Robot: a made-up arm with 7 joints. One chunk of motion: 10 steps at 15 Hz.
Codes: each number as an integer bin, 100 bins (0 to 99) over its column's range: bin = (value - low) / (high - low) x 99, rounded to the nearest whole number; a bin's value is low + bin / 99 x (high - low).
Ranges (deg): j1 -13..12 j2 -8..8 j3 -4..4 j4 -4..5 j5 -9..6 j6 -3..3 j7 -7..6
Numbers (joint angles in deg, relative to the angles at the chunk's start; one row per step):
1: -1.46 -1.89 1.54 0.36 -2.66 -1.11 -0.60
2: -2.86 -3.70 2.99 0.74 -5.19 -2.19 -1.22
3: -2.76 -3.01 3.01 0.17 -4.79 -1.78 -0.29
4: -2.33 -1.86 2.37 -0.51 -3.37 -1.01 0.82
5: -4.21 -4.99 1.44 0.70 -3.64 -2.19 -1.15
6: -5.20 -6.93 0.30 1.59 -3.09 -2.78 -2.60
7: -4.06 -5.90 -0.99 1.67 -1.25 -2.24 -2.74
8: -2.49 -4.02 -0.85 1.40 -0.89 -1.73 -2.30
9: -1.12 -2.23 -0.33 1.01 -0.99 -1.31 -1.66
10: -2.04 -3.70 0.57 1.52 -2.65 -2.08 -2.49
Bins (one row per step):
1: 46 38 69 48 42 31 49
2: 40 27 87 52 25 13 44
3: 41 31 87 46 28 20 51
4: 42 38 79 38 37 33 60
5: 35 19 67 52 35 13 45
6: 31 7 53 61 39 4 34
7: 35 13 37 62 51 13 32
8: 42 25 39 59 54 21 36
9: 47 36 45 55 53 28 41
10: 43 27 57 61 42 15 34

